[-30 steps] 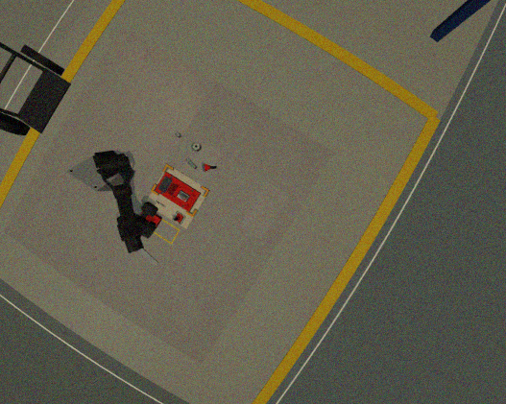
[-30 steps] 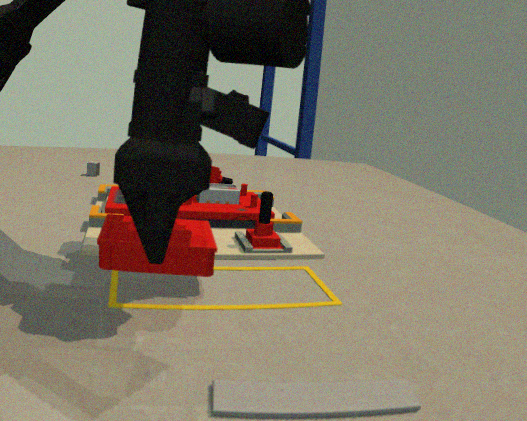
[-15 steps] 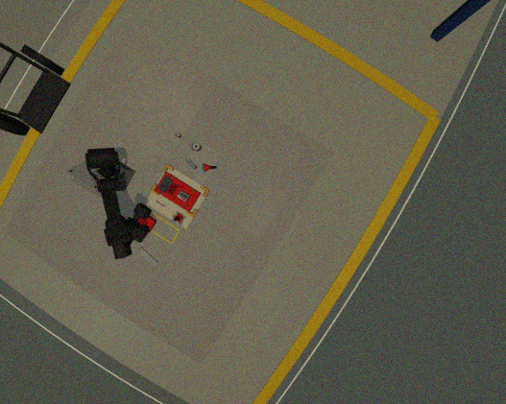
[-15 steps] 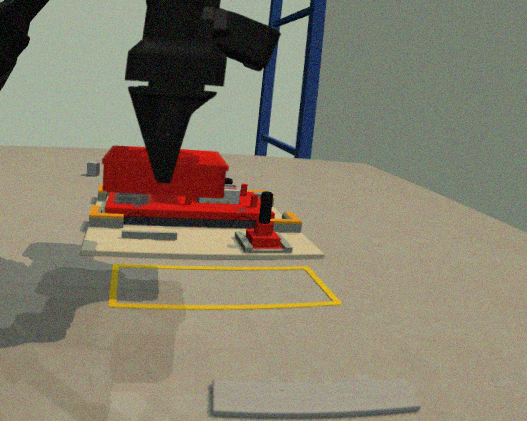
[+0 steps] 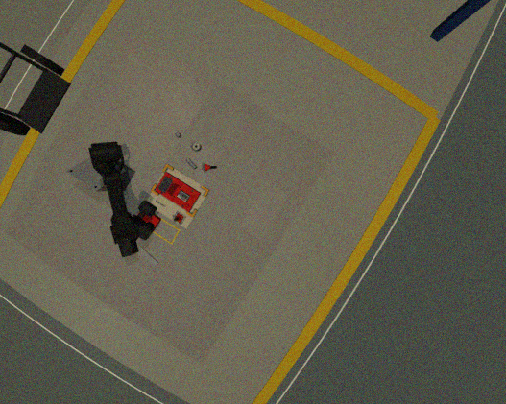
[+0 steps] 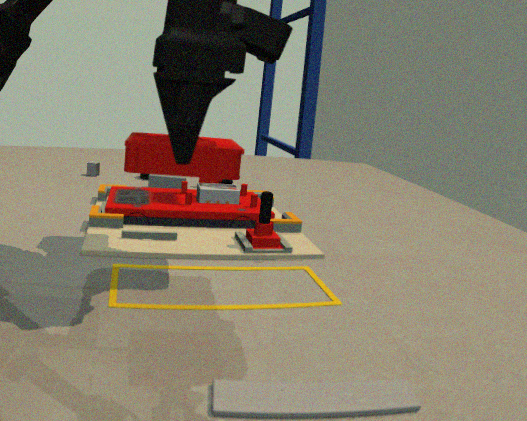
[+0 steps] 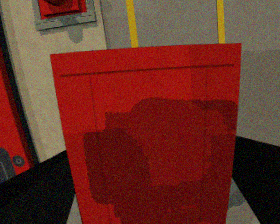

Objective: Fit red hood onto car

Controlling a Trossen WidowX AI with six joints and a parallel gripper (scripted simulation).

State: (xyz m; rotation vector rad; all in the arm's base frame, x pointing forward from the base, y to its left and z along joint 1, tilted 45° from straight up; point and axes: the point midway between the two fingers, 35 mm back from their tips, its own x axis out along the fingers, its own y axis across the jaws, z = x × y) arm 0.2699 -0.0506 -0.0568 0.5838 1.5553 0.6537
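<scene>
The grey engine block is 17 cm to the left of my gripper tip, 8 cm below it and 6 cm ahead of it. Also, from my gripper tip: hood 1 cm above.
</scene>
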